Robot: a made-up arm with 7 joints.
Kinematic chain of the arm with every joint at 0, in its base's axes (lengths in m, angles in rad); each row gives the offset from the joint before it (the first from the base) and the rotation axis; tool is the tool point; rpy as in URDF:
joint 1: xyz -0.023 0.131 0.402 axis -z
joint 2: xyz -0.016 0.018 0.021 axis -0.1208 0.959 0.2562
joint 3: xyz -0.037 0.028 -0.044 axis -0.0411 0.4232 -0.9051
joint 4: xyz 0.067 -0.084 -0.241 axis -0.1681 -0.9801 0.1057
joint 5: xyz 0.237 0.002 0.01 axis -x
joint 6: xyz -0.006 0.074 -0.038 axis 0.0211 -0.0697 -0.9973
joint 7: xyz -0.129 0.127 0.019 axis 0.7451 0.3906 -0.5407
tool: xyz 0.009 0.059 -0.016 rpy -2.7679 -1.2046 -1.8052
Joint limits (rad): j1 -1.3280..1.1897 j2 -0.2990..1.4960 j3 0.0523..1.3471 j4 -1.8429..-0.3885 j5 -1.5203..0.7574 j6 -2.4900..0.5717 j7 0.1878..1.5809
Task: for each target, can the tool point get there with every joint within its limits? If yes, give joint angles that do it. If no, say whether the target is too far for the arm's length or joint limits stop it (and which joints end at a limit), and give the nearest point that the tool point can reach.
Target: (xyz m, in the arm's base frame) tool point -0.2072 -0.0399 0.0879
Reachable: yes | joints -0.8757 0.4698 1.0515 -0.8951 0.4960 -0.5194 1.4068
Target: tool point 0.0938 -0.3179 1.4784
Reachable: no: too far | nearest point -0.0119 -0.3046 0.7845 | short by 0.702 m
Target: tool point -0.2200 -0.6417 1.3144
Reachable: no: too far | nearest point -0.1334 -0.3022 0.7786 | short by 0.640 m
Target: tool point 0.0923 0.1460 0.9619
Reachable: no: joint limits stop it (at a limit: joint 1, joint 2, joint 3, joint 4, joint 7) | nearest point 0.1394 -0.1549 0.6385 | short by 0.444 m
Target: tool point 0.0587 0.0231 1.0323
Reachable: no: joint limits stop it (at a limit: joint 1, joint 2, joint 3, joint 4, joint 7) | nearest point -0.0231 -0.2365 0.7469 | short by 0.394 m
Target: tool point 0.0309 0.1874 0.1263
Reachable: yes | joints 0.5242 0.1432 0.1802 -0.5679 -0.0917 -0.7463 0.7953
